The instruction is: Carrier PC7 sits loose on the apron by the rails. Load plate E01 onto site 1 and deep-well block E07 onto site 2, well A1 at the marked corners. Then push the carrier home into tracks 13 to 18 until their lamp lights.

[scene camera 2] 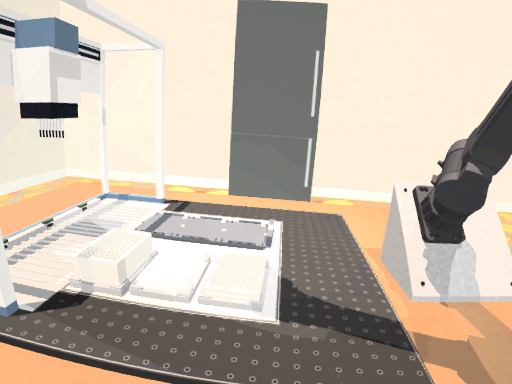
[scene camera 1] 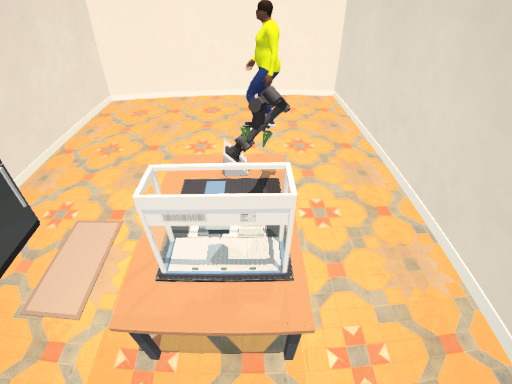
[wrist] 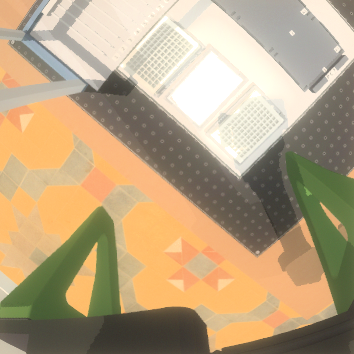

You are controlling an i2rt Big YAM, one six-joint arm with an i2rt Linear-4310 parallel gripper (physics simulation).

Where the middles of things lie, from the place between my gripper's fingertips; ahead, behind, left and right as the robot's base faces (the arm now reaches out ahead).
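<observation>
There is the pipetting head [scene camera 2: 47,80], and I see my gripper 330 mm short of it, 120 mm above it and 170 mm to the left of it. The dark grey carrier [scene camera 2: 246,234] is well below my hand, a good way to the right of it and a touch behind it.
</observation>
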